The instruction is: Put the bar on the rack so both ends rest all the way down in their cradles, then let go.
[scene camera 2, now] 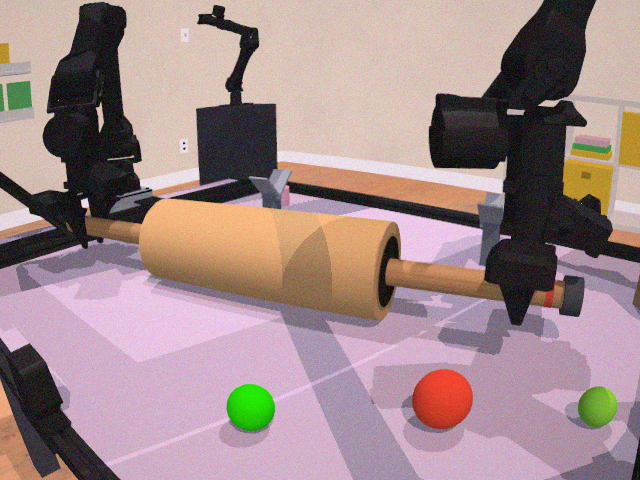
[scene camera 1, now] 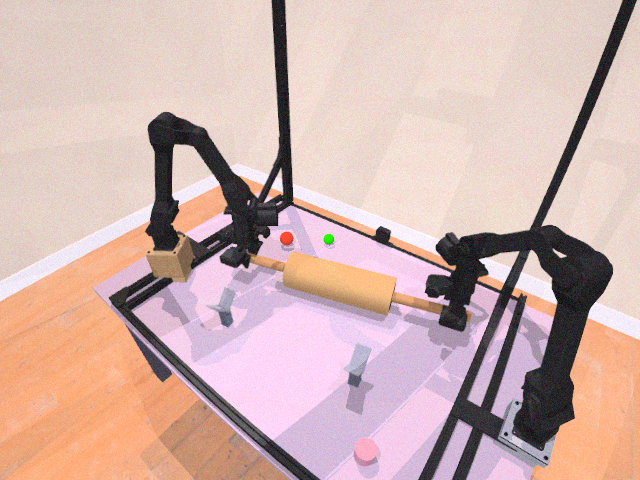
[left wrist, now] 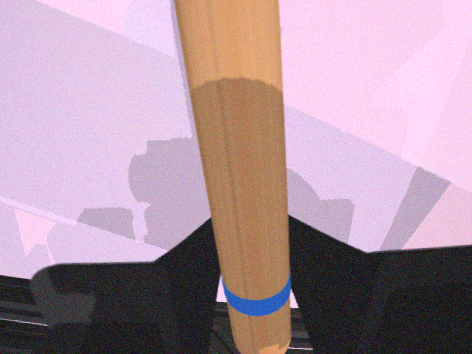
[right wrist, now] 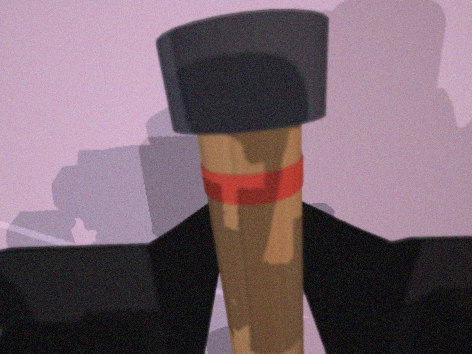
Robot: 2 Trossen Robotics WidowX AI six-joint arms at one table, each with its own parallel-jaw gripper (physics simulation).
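Seen in the pictures: left gripper, fingertip midpoint: (scene camera 2: pixel 92 245) (left wrist: pixel 248 218); right gripper, fingertip midpoint: (scene camera 2: pixel 517 318) (scene camera 1: pixel 249 265) (right wrist: pixel 252 205); left arm's base, link origin: (scene camera 1: pixel 530 429); right arm's base, link origin: (scene camera 1: pixel 166 244).
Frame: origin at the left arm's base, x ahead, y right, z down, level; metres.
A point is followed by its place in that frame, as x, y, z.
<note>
The bar (scene camera 1: pixel 338 283) @[0.537, 0.053, -0.048] (scene camera 2: pixel 258 253) @[0.597, 0.128, -0.032] (left wrist: pixel 245 175) @[0.296, 0.173, -0.027] (right wrist: pixel 262 300) @[0.835, -0.003, -0.026], a thick tan roller with thin wooden ends, lies low at the table's far side in scene camera 1. Whether it touches the table is unclear. My left gripper (scene camera 1: pixel 454 314) @[0.257, 0.186, 0.019] (scene camera 2: pixel 85 228) @[0.257, 0.186, 0.019] (left wrist: pixel 248 218) @[0.257, 0.186, 0.019] is shut on the end with the blue band. My right gripper (scene camera 1: pixel 244 256) @[0.842, -0.004, 0.021] (scene camera 2: pixel 516 294) @[0.842, -0.004, 0.021] (right wrist: pixel 252 205) @[0.842, -0.004, 0.021] is shut on the end with the red band and dark cap (scene camera 2: pixel 571 296) @[0.896, -0.002, -0.019] (right wrist: pixel 245 75) @[0.893, -0.021, -0.032]. The rack's two grey cradles, one (scene camera 1: pixel 225 312) @[0.718, -0.191, -0.014] (scene camera 2: pixel 490 235) @[0.734, -0.175, -0.005] and the other (scene camera 1: pixel 357 364) @[0.367, -0.103, -0.024] (scene camera 2: pixel 271 196) @[0.376, -0.098, -0.018], stand apart from the bar.
A red ball (scene camera 1: pixel 286 238) @[0.832, 0.156, 0.004] (scene camera 2: pixel 442 398) @[0.852, 0.187, 0.003] and a green ball (scene camera 1: pixel 328 239) @[0.725, 0.253, 0.013] (scene camera 2: pixel 250 407) @[0.745, 0.275, 0.011] lie beyond the bar in scene camera 1. A lighter green ball (scene camera 2: pixel 597 406) @[0.958, 0.115, 0.016] lies at the right in scene camera 2. A pink disc (scene camera 1: pixel 366 451) @[0.252, -0.234, 0.005] is near the front. Black rails (scene camera 1: pixel 206 382) @[0.614, -0.340, 0.021] edge the table.
</note>
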